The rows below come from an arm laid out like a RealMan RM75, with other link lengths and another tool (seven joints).
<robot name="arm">
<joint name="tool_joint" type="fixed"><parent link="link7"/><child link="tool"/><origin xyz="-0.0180 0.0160 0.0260" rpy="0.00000 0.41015 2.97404"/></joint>
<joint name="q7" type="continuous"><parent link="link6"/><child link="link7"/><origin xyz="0.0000 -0.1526 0.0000" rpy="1.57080 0.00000 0.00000"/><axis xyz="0 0 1"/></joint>
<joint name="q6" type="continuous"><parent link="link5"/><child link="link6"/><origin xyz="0.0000 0.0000 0.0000" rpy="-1.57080 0.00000 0.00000"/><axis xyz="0 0 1"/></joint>
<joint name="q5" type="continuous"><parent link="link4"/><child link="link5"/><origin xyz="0.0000 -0.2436 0.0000" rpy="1.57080 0.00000 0.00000"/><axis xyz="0 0 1"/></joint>
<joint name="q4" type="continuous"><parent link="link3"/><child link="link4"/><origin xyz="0.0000 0.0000 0.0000" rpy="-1.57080 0.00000 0.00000"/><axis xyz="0 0 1"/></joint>
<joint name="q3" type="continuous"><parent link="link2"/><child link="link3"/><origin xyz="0.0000 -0.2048 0.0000" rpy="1.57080 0.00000 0.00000"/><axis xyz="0 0 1"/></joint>
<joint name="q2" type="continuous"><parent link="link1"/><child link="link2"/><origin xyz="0.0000 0.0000 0.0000" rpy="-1.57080 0.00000 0.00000"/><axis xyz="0 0 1"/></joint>
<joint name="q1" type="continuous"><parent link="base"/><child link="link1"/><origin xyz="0.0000 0.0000 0.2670" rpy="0.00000 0.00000 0.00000"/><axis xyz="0 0 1"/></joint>
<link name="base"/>
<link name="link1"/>
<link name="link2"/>
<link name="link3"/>
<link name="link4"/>
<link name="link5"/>
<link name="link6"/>
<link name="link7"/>
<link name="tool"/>
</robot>
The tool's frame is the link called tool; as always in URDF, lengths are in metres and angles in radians. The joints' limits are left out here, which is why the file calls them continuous.
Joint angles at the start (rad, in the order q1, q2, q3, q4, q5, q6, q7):
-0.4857, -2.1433, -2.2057, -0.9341, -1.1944, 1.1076, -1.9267
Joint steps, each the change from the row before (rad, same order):
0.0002, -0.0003, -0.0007, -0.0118, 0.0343, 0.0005, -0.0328
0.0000, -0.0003, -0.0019, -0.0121, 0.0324, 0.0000, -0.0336
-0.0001, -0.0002, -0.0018, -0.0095, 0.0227, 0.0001, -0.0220
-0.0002, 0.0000, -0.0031, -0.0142, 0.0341, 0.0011, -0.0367
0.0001, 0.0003, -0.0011, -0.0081, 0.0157, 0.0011, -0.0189
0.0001, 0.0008, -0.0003, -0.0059, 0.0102, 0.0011, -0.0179
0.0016, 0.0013, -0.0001, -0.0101, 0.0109, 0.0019, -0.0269
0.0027, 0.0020, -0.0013, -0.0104, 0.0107, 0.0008, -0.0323
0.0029, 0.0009, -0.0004, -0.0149, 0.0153, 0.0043, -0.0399
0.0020, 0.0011, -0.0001, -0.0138, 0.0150, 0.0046, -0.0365
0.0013, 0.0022, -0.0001, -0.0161, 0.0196, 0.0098, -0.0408
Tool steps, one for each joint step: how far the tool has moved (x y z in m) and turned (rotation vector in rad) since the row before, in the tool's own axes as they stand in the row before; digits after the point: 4 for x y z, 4 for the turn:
0.0014, 0.0019, -0.0008, -0.0121, 0.0196, -0.0145
0.0009, 0.0021, -0.0012, -0.0122, 0.0162, -0.0168
0.0003, 0.0016, -0.0012, -0.0100, 0.0100, -0.0101
0.0004, 0.0025, -0.0020, -0.0138, 0.0147, -0.0190
-0.0001, 0.0011, -0.0013, -0.0064, 0.0061, -0.0095
-0.0003, 0.0006, -0.0011, -0.0026, 0.0040, -0.0105
-0.0007, 0.0007, -0.0021, -0.0017, 0.0027, -0.0169
-0.0007, 0.0015, -0.0027, -0.0014, 0.0007, -0.0239
-0.0007, 0.0007, -0.0029, -0.0004, 0.0037, -0.0262
-0.0007, 0.0005, -0.0027, -0.0011, 0.0040, -0.0229
-0.0004, 0.0003, -0.0032, -0.0020, 0.0085, -0.0229

